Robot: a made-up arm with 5 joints.
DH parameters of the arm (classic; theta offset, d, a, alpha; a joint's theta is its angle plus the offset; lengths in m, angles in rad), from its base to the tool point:
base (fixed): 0 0 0.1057 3.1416
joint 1: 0 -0.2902 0.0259 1.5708
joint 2: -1.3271 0 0.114 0
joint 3: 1.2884 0 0.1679 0
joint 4: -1.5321 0.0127 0 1.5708
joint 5: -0.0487 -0.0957 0 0
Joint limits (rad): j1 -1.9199..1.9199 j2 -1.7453..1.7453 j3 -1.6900..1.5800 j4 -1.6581..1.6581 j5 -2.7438..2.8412
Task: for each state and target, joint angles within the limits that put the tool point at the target. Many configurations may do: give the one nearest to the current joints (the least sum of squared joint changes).
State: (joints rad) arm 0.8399 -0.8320 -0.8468 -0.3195 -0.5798
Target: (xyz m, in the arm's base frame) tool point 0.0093 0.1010 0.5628
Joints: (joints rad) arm 0.7176 -0.7658 -0.8415 -1.4678 -0.5798
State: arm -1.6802 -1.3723 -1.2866 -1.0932 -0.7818
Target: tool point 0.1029 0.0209 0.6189
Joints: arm -1.0578 -0.4751 -0.5509 -1.2815 -0.7818
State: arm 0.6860 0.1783 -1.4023 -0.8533 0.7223
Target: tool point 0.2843 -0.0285 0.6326
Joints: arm 0.2285 0.2138 -1.2471 -0.2858 0.7223
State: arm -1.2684 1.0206 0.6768 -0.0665 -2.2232
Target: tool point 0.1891 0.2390 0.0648
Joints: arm -1.1849 1.2262 0.0000 -0.2139 -2.2232
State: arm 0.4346 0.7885 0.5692 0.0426 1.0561
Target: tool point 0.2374 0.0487 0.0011
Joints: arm -0.2636 1.5538 0.0662 -0.0974 1.0561
